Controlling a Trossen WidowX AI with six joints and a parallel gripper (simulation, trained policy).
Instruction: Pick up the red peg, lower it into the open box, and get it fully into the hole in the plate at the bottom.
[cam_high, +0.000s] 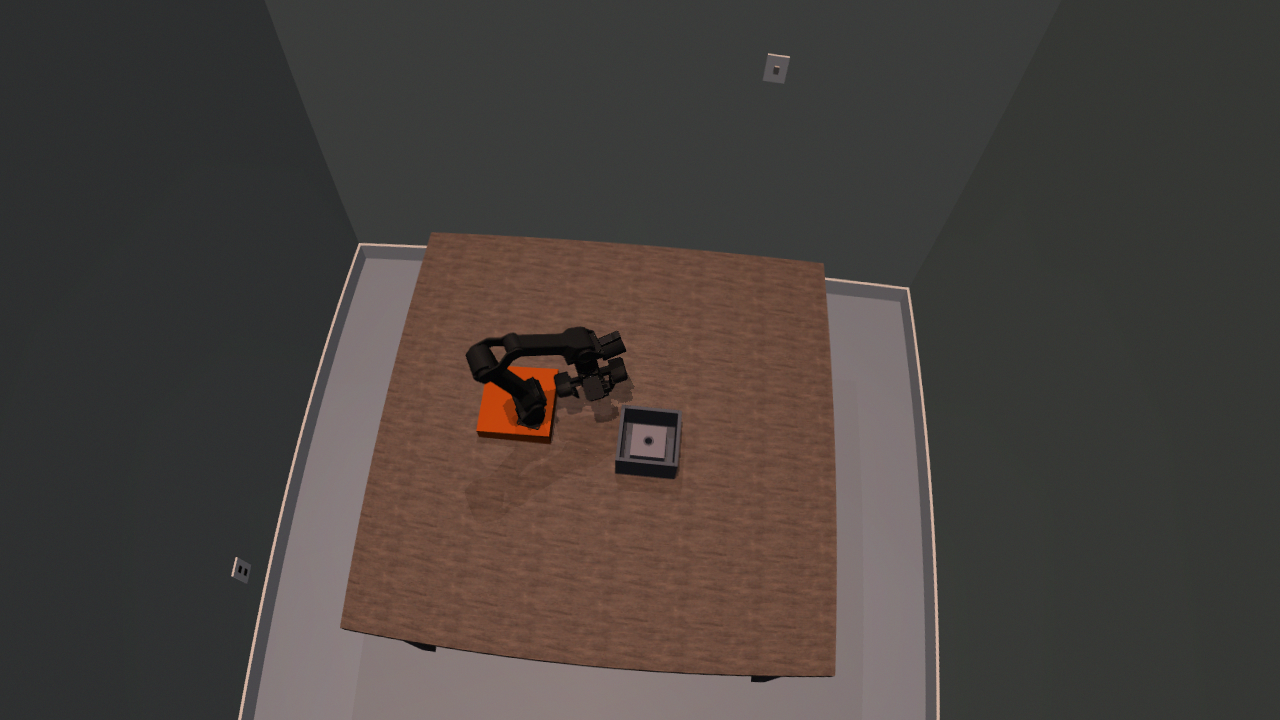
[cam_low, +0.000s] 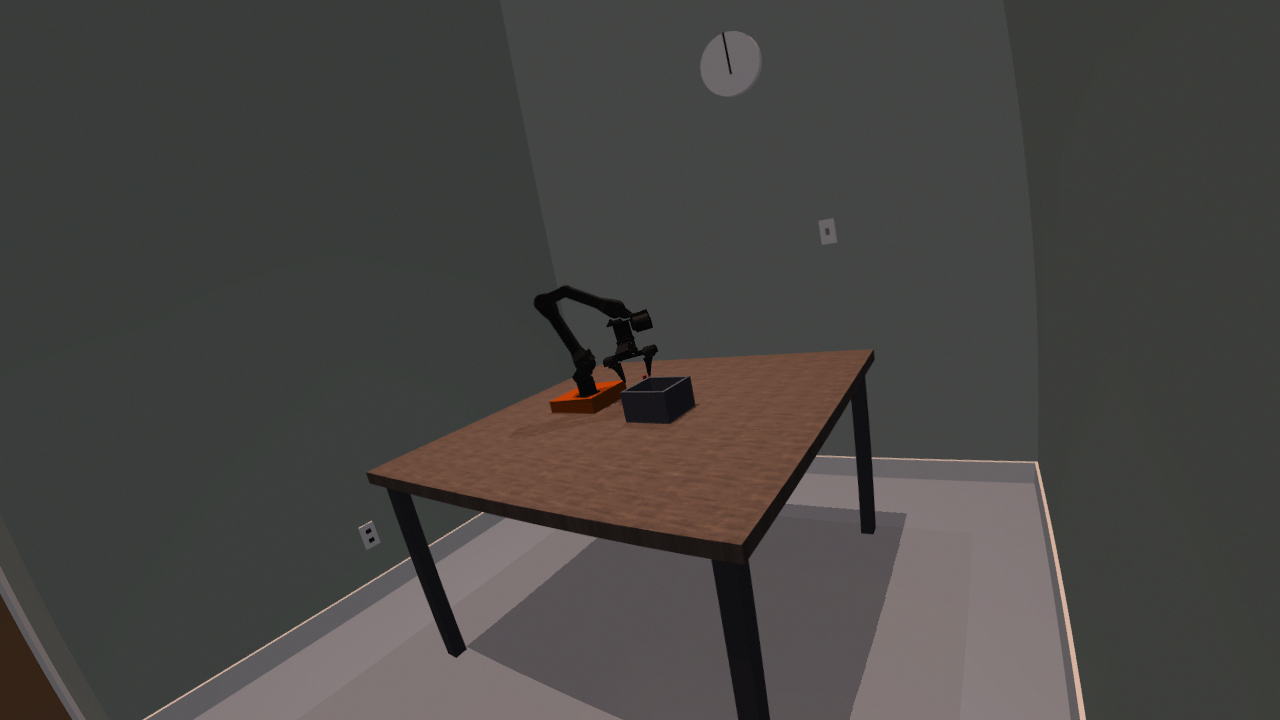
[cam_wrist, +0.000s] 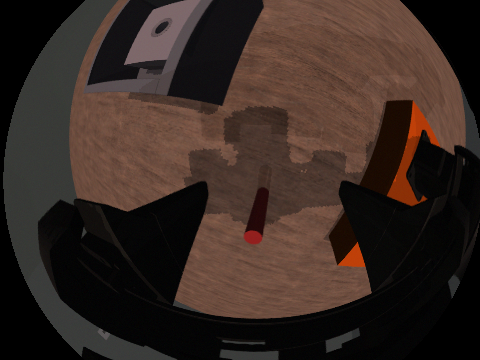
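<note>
Right now the red peg is 40 mm to the left of my gripper tip, 40 mm below it and 10 mm behind it. From my gripper tip the other things lie so: pale plate: 170 mm ahead, 80 mm to the right, 30 mm below; then dark box: 170 mm ahead, 80 mm to the right, 50 mm below.
</note>
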